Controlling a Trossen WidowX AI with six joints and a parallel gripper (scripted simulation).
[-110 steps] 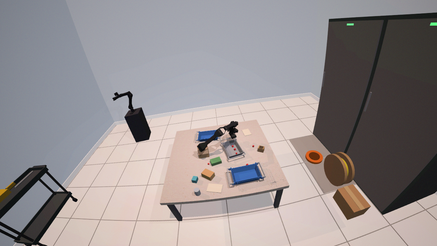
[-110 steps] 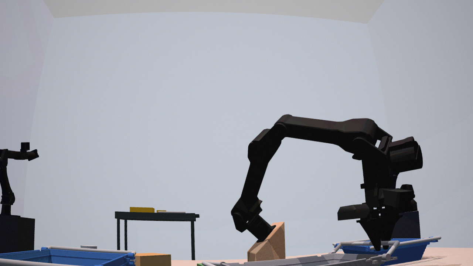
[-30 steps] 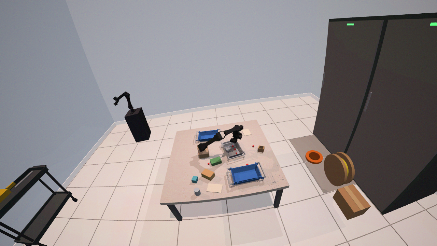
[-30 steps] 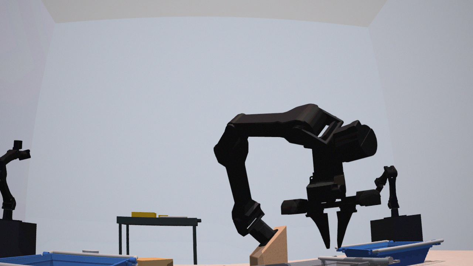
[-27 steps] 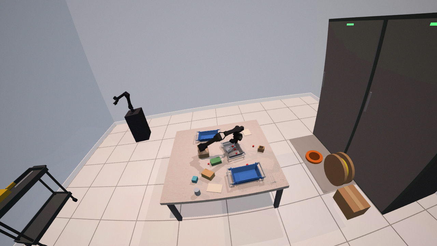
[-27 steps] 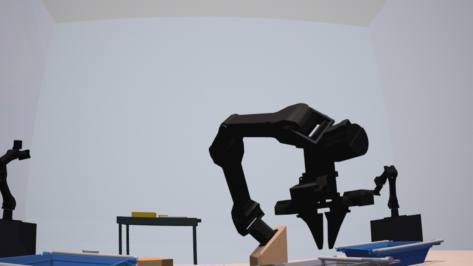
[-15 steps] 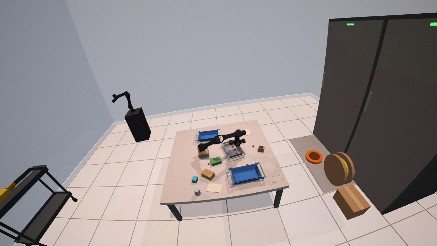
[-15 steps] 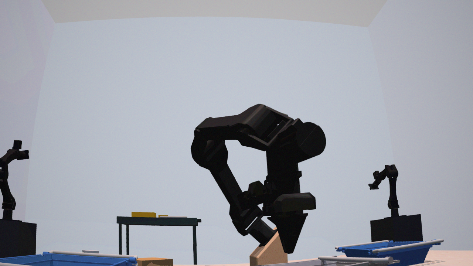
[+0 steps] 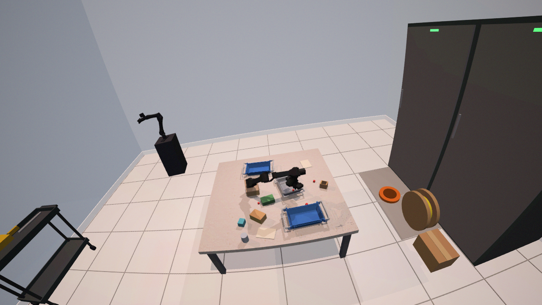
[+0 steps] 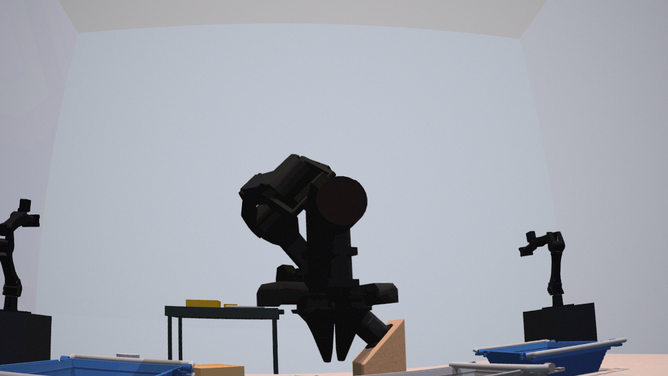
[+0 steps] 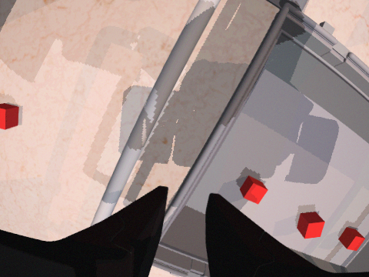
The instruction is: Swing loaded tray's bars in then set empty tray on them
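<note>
The tray is 530 mm to the left of my gripper tip, 270 mm behind it and 50 mm below it. Round my gripper tip: teal cube 530 mm behind, 190 mm to the right, 70 mm below; grey cylinder 520 mm behind, 360 mm to the right, 60 mm below; green block 260 mm behind, 70 mm below, 10 mm to the left.
</note>
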